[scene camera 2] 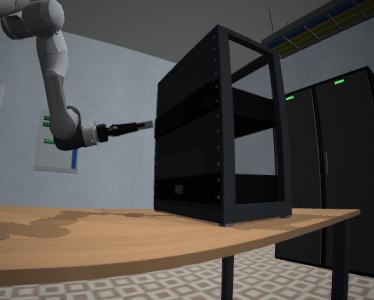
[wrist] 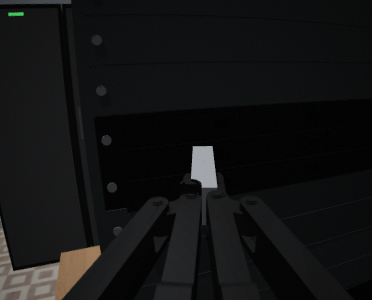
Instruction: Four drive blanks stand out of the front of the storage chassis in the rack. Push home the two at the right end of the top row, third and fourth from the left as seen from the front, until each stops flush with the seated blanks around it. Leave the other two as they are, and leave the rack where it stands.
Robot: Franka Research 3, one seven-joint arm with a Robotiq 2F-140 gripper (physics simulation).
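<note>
The black rack (scene camera 2: pixel 226 125) stands on the table, its front facing the arm. The storage chassis (scene camera 2: pixel 187 109) (wrist: pixel 155 150) is a darker black band across the rack's front, in its upper half in the scene view. The separate drive blanks are too dark to tell apart, and how far any stands out cannot be told. My gripper (scene camera 2: pixel 146 124) (wrist: pixel 202 161) is shut and empty, its pale fingertips together. It is in front of the rack at about the height of the chassis; in the wrist view its tips overlap the chassis band. A gap to the rack's front edge shows in the scene view.
The wooden table (scene camera 2: pixel 125 245) (wrist: pixel 77 265) carries the rack. Round screws (wrist: pixel 106 140) run down the rack's side rail in the wrist view. A lower black unit (scene camera 2: pixel 200 192) with a small grey label sits in the rack. Tall dark cabinets (scene camera 2: pixel 345 175) (wrist: pixel 35 125) stand beyond the table.
</note>
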